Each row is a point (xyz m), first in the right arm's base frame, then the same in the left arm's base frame.
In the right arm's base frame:
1: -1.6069 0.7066 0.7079
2: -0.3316 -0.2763 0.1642
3: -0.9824 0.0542 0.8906
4: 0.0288 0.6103 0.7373
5: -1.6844 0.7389 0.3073
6: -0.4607 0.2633 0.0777
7: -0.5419 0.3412 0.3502
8: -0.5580 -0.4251 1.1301
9: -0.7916 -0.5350 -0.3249
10: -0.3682 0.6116 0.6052
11: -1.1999 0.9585 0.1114
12: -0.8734 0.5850 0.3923
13: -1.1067 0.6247 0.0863
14: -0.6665 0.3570 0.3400
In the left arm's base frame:
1: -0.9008 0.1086 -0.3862
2: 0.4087 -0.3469 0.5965
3: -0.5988 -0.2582 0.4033
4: -0.0358 0.6287 0.9049
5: -0.6171 0.0964 -0.6810
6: 0.3121 0.1028 0.2744
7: 0.0294 0.1539 0.3407
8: -0.4823 -0.5370 1.0164
9: 0.6152 -0.7742 0.0557
10: -0.1384 0.4778 0.5284
11: -0.2376 0.4738 -0.4944
12: -0.2269 0.2581 0.0332
13: -0.1058 0.1980 -0.3292
14: -0.0315 0.1219 0.2351

